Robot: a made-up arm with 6 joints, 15 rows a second.
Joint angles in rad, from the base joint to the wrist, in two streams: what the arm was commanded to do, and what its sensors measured. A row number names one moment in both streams.
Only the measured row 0 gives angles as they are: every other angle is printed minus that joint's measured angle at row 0.
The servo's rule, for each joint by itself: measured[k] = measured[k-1] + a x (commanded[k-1-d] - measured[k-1]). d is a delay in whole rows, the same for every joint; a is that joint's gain. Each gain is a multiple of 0.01, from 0.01 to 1. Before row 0 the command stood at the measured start. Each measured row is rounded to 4 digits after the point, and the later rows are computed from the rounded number. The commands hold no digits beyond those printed.
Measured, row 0:
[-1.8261 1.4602 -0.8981 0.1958 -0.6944 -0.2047]
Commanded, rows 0 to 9:
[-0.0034 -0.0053 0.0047 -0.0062 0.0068 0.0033]
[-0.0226 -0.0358 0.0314 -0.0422 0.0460 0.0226]
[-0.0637 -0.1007 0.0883 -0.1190 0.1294 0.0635]
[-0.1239 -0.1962 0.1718 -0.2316 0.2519 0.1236]
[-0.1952 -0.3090 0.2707 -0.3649 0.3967 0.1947]
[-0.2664 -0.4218 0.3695 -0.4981 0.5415 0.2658]
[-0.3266 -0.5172 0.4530 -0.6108 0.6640 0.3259]
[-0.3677 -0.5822 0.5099 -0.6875 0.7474 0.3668]
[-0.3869 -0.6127 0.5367 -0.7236 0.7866 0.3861]
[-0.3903 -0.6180 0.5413 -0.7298 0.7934 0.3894]
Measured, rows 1 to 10:
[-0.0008 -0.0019 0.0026 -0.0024 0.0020 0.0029]
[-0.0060 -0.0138 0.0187 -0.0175 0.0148 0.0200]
[-0.0198 -0.0442 0.0577 -0.0561 0.0480 0.0578]
[-0.0448 -0.0974 0.1216 -0.1228 0.1071 0.1150]
[-0.0809 -0.1715 0.2051 -0.2148 0.1911 0.1843]
[-0.1254 -0.2591 0.2972 -0.3225 0.2927 0.2552]
[-0.1737 -0.3494 0.3844 -0.4321 0.4004 0.3167]
[-0.2203 -0.4309 0.4547 -0.5292 0.5010 0.3603]
[-0.2603 -0.4945 0.5006 -0.6031 0.5838 0.3827]
[-0.2915 -0.5377 0.5234 -0.6512 0.6446 0.3885]
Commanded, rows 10 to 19:
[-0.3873 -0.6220 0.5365 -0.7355 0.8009 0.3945]
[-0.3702 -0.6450 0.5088 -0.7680 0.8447 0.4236]
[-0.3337 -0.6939 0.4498 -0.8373 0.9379 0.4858]
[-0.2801 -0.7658 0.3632 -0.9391 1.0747 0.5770]
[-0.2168 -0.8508 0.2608 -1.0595 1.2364 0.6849]
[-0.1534 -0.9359 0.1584 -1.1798 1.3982 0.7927]
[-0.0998 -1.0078 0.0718 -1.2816 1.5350 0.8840]
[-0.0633 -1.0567 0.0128 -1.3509 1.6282 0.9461]
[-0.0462 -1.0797 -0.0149 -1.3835 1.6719 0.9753]
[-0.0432 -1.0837 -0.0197 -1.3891 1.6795 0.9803]
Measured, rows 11 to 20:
[-0.3145 -0.5672 0.5307 -0.6832 0.6899 0.3937]
[-0.3279 -0.5944 0.5184 -0.7154 0.7348 0.4197]
[-0.3293 -0.6292 0.4800 -0.7617 0.7937 0.4772]
[-0.3175 -0.6770 0.4146 -0.8291 0.8752 0.5640]
[-0.2933 -0.7378 0.3285 -0.9167 0.9799 0.6692]
[-0.2597 -0.8071 0.2332 -1.0167 1.1012 0.7766]
[-0.2213 -0.8773 0.1428 -1.1174 1.2270 0.8700]
[-0.1834 -0.9401 0.0700 -1.2061 1.3433 0.9362]
[-0.1505 -0.9890 0.0225 -1.2735 1.4386 0.9702]
[-0.1247 -1.0221 -0.0011 -1.3174 1.5085 0.9790]

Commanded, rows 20 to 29:
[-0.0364 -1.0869 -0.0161 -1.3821 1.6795 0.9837]
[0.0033 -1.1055 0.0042 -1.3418 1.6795 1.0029]
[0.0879 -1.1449 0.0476 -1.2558 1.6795 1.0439]
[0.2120 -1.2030 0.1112 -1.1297 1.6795 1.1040]
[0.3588 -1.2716 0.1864 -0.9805 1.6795 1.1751]
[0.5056 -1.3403 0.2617 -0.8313 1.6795 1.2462]
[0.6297 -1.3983 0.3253 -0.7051 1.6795 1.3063]
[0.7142 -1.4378 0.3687 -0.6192 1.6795 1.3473]
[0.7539 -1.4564 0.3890 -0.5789 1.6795 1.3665]
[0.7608 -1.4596 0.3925 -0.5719 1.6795 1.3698]
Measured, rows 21 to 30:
[-0.1035 -1.0448 -0.0095 -1.3420 1.5581 0.9831]
[-0.0779 -1.0660 -0.0018 -1.3419 1.5933 1.0003]
[-0.0381 -1.0936 0.0259 -1.3092 1.6183 1.0382]
[0.0219 -1.1319 0.0737 -1.2410 1.6360 1.0954]
[0.1028 -1.1808 0.1368 -1.1420 1.6486 1.1647]
[0.1995 -1.2366 0.2067 -1.0239 1.6576 1.2356]
[0.3027 -1.2932 0.2731 -0.9028 1.6640 1.2971]
[0.4015 -1.3438 0.3266 -0.7950 1.6685 1.3408]
[0.4861 -1.3832 0.3615 -0.7129 1.6717 1.3632]
[0.5520 -1.4099 0.3789 -0.6593 1.6740 1.3689]

